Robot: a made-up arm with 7 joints.
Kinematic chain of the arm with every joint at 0, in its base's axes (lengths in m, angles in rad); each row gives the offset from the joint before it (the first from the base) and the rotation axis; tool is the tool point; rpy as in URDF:
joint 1: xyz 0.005 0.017 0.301 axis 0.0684 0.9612 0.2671
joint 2: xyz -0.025 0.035 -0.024 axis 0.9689 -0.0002 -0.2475
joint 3: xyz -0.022 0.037 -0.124 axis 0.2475 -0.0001 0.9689
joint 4: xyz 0.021 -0.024 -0.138 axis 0.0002 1 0
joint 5: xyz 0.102 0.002 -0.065 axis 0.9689 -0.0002 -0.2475
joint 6: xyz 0.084 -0.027 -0.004 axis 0.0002 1 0
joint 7: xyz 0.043 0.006 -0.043 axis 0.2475 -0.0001 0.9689
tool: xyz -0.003 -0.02 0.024 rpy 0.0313 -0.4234 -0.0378
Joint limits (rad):
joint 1: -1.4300..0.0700
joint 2: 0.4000..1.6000
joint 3: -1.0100..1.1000
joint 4: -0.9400..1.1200
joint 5: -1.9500..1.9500
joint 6: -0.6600..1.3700
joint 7: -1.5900..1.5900
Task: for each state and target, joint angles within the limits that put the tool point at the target. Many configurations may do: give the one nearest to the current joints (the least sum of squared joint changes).
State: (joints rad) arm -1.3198 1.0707 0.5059 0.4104 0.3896 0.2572 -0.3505
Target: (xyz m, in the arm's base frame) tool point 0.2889 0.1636 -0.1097
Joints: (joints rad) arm -0.4606 0.4000 -0.0539 0.7276 0.3903 0.2772 -0.3220
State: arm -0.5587 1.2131 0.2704 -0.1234 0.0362 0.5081 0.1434
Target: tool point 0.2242 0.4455 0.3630
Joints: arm -0.3008 1.1692 1.0288 0.1314 0.1300 0.5948 0.1104
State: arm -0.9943 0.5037 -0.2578 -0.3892 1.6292 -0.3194 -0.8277
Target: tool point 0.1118 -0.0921 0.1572
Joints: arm -0.6767 0.4000 -1.0008 -0.9400 0.8240 -0.6600 -1.2382
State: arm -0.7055 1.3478 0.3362 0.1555 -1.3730 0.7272 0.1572
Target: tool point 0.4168 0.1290 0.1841
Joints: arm -0.8307 0.6894 -0.1204 0.2458 -1.2884 0.7120 0.2209
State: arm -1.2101 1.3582 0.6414 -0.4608 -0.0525 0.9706 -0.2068
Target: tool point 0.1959 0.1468 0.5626
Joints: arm -1.4300 1.3201 0.2871 -0.5709 -0.0550 0.7819 -0.0820
